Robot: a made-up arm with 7 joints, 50 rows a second.
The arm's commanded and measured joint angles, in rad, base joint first. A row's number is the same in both.
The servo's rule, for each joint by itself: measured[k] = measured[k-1] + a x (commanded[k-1-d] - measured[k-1]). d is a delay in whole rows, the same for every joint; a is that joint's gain. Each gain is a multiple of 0.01, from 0.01 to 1. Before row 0 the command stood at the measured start. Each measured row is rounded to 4 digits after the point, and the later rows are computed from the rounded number. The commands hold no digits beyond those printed.
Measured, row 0:
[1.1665, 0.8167, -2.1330, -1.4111, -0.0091, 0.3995, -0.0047]
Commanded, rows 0 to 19:
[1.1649, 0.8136, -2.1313, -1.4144, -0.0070, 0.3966, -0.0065]
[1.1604, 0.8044, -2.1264, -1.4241, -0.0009, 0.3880, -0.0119]
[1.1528, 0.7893, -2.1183, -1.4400, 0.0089, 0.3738, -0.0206]
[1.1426, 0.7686, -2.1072, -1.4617, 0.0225, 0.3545, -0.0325]
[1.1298, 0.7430, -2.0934, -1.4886, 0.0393, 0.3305, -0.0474]
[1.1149, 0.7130, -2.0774, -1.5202, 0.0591, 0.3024, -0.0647]
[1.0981, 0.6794, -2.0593, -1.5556, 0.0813, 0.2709, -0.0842]
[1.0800, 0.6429, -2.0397, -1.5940, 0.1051, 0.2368, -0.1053]
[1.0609, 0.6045, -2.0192, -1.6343, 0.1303, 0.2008, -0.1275]
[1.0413, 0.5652, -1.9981, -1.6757, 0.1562, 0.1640, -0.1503]
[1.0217, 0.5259, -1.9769, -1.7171, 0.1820, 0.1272, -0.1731]
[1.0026, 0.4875, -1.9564, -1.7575, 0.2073, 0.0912, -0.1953]
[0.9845, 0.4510, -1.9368, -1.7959, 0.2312, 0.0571, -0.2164]
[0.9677, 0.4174, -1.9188, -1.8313, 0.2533, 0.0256, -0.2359]
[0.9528, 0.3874, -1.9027, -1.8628, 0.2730, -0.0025, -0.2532]
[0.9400, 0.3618, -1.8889, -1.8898, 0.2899, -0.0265, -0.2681]
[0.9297, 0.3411, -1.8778, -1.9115, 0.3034, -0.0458, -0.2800]
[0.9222, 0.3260, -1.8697, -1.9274, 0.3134, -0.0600, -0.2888]
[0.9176, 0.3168, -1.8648, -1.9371, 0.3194, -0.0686, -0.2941]
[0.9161, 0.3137, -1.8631, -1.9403, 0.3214, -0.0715, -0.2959]
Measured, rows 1 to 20:
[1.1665, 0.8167, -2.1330, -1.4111, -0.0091, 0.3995, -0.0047]
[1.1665, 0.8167, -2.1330, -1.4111, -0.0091, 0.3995, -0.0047]
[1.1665, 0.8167, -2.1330, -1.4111, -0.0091, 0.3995, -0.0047]
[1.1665, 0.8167, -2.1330, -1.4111, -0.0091, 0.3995, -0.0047]
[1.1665, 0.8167, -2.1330, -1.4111, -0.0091, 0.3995, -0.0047]
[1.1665, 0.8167, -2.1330, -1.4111, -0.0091, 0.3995, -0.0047]
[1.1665, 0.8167, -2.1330, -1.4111, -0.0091, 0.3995, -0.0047]
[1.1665, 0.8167, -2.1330, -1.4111, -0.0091, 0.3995, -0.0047]
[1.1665, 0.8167, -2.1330, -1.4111, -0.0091, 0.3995, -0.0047]
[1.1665, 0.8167, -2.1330, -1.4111, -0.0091, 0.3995, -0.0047]
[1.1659, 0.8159, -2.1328, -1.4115, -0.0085, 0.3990, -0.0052]
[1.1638, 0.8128, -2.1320, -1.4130, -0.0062, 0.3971, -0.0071]
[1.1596, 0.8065, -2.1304, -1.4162, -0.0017, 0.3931, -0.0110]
[1.1531, 0.7963, -2.1276, -1.4217, 0.0056, 0.3865, -0.0172]
[1.1442, 0.7819, -2.1235, -1.4297, 0.0157, 0.3770, -0.0260]
[1.1331, 0.7633, -2.1180, -1.4406, 0.0287, 0.3643, -0.0372]
[1.1198, 0.7406, -2.1110, -1.4544, 0.0445, 0.3484, -0.0508]
[1.1047, 0.7142, -2.1024, -1.4712, 0.0627, 0.3294, -0.0666]
[1.0881, 0.6846, -2.0924, -1.4908, 0.0830, 0.3075, -0.0843]
[1.0703, 0.6524, -2.0811, -1.5130, 0.1050, 0.2831, -0.1034]
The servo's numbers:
d 10
a 0.38 0.27 0.12 0.12 0.30 0.17 0.29

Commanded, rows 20 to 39:
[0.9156, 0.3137, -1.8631, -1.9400, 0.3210, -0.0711, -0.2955]
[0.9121, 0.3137, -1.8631, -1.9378, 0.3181, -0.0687, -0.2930]
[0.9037, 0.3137, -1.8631, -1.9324, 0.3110, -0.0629, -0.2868]
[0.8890, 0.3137, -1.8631, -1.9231, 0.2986, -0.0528, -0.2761]
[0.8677, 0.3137, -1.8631, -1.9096, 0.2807, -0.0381, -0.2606]
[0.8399, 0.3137, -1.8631, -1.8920, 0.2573, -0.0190, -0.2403]
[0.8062, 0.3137, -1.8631, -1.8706, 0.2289, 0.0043, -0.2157]
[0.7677, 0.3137, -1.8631, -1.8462, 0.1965, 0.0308, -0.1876]
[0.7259, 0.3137, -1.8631, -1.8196, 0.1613, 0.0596, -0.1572]
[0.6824, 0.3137, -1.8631, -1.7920, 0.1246, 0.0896, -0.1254]
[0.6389, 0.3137, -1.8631, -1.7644, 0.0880, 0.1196, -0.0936]
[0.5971, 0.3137, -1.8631, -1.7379, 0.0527, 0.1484, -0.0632]
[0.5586, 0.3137, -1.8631, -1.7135, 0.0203, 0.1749, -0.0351]
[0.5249, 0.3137, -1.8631, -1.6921, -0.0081, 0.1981, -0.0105]
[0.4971, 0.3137, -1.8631, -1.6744, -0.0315, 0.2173, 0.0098]
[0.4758, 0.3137, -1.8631, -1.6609, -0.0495, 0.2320, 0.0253]
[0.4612, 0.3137, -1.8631, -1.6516, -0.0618, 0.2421, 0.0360]
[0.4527, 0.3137, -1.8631, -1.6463, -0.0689, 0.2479, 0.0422]
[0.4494, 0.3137, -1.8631, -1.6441, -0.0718, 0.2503, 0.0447]
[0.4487, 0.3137, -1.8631, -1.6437, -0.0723, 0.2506, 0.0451]
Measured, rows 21 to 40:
[1.0518, 0.6182, -2.0686, -1.5375, 0.1281, 0.2566, -0.1236]
[1.0331, 0.5829, -2.0551, -1.5639, 0.1519, 0.2285, -0.1444]
[1.0146, 0.5473, -2.0409, -1.5917, 0.1757, 0.1994, -0.1653]
[0.9968, 0.5122, -2.0262, -1.6205, 0.1990, 0.1699, -0.1858]
[0.9801, 0.4785, -2.0114, -1.6496, 0.2212, 0.1406, -0.2053]
[0.9649, 0.4470, -1.9967, -1.6784, 0.2418, 0.1122, -0.2235]
[0.9515, 0.4184, -1.9824, -1.7064, 0.2603, 0.0853, -0.2399]
[0.9404, 0.3935, -1.9689, -1.7329, 0.2762, 0.0606, -0.2541]
[0.9317, 0.3728, -1.9564, -1.7574, 0.2892, 0.0386, -0.2657]
[0.9258, 0.3568, -1.9452, -1.7793, 0.2989, 0.0199, -0.2745]
[0.9219, 0.3452, -1.9353, -1.7986, 0.3055, 0.0044, -0.2806]
[0.9182, 0.3367, -1.9266, -1.8153, 0.3093, -0.0080, -0.2842]
[0.9127, 0.3305, -1.9190, -1.8294, 0.3098, -0.0173, -0.2850]
[0.9037, 0.3260, -1.9123, -1.8406, 0.3064, -0.0233, -0.2824]
[0.8900, 0.3227, -1.9064, -1.8489, 0.2987, -0.0258, -0.2761]
[0.8710, 0.3203, -1.9012, -1.8541, 0.2863, -0.0246, -0.2657]
[0.8464, 0.3185, -1.8966, -1.8561, 0.2691, -0.0197, -0.2512]
[0.8165, 0.3172, -1.8926, -1.8549, 0.2473, -0.0111, -0.2328]
[0.7821, 0.3163, -1.8891, -1.8507, 0.2215, 0.0009, -0.2109]
[0.7442, 0.3156, -1.8860, -1.8437, 0.1924, 0.0160, -0.1861]

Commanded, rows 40 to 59:
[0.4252, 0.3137, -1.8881, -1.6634, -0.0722, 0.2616, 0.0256]
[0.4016, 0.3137, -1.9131, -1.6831, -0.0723, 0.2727, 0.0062]
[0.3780, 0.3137, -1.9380, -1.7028, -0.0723, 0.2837, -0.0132]
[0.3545, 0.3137, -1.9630, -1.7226, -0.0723, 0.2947, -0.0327]
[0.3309, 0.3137, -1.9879, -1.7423, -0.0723, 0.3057, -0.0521]
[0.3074, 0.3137, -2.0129, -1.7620, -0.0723, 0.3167, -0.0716]
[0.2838, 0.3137, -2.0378, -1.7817, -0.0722, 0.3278, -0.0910]
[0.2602, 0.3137, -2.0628, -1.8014, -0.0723, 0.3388, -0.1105]
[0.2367, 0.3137, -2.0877, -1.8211, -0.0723, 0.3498, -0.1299]
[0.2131, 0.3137, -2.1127, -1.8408, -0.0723, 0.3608, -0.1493]
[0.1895, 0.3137, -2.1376, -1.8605, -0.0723, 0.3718, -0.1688]
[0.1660, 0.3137, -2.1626, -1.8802, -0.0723, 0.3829, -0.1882]
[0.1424, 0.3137, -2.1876, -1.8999, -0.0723, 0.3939, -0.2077]
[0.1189, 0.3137, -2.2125, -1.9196, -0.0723, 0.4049, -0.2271]
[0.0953, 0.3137, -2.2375, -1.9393, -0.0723, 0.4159, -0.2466]
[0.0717, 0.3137, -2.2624, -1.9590, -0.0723, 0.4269, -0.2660]
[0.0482, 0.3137, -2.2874, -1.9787, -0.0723, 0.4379, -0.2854]
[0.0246, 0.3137, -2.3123, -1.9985, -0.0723, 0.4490, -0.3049]
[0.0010, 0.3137, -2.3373, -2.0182, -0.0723, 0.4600, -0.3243]
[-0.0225, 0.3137, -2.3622, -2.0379, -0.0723, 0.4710, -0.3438]
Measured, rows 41 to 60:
[0.7042, 0.3151, -1.8833, -1.8342, 0.1611, 0.0336, -0.1593]
[0.6635, 0.3147, -1.8809, -1.8226, 0.1286, 0.0531, -0.1314]
[0.6236, 0.3144, -1.8788, -1.8095, 0.0961, 0.0738, -0.1035]
[0.5861, 0.3142, -1.8769, -1.7954, 0.0648, 0.0949, -0.0765]
[0.5523, 0.3141, -1.8752, -1.7809, 0.0359, 0.1157, -0.0515]
[0.5232, 0.3140, -1.8737, -1.7665, 0.0103, 0.1355, -0.0292]
[0.4996, 0.3139, -1.8724, -1.7527, -0.0113, 0.1536, -0.0103]
[0.4818, 0.3138, -1.8713, -1.7399, -0.0286, 0.1696, 0.0049]
[0.4695, 0.3138, -1.8703, -1.7284, -0.0416, 0.1833, 0.0164]
[0.4616, 0.3138, -1.8694, -1.7182, -0.0508, 0.1947, 0.0247]
[0.4478, 0.3138, -1.8716, -1.7116, -0.0572, 0.2061, 0.0250]
[0.4302, 0.3138, -1.8766, -1.7082, -0.0617, 0.2174, 0.0195]
[0.4104, 0.3138, -1.8840, -1.7076, -0.0649, 0.2287, 0.0100]
[0.3892, 0.3138, -1.8935, -1.7094, -0.0671, 0.2399, -0.0024]
[0.3670, 0.3138, -1.9048, -1.7133, -0.0687, 0.2511, -0.0168]
[0.3444, 0.3138, -1.9178, -1.7191, -0.0698, 0.2623, -0.0327]
[0.3214, 0.3138, -1.9322, -1.7266, -0.0705, 0.2734, -0.0496]
[0.2981, 0.3138, -1.9479, -1.7356, -0.0710, 0.2845, -0.0673]
[0.2748, 0.3138, -1.9647, -1.7459, -0.0714, 0.2956, -0.0855]
[0.2514, 0.3138, -1.9825, -1.7573, -0.0717, 0.3067, -0.1040]

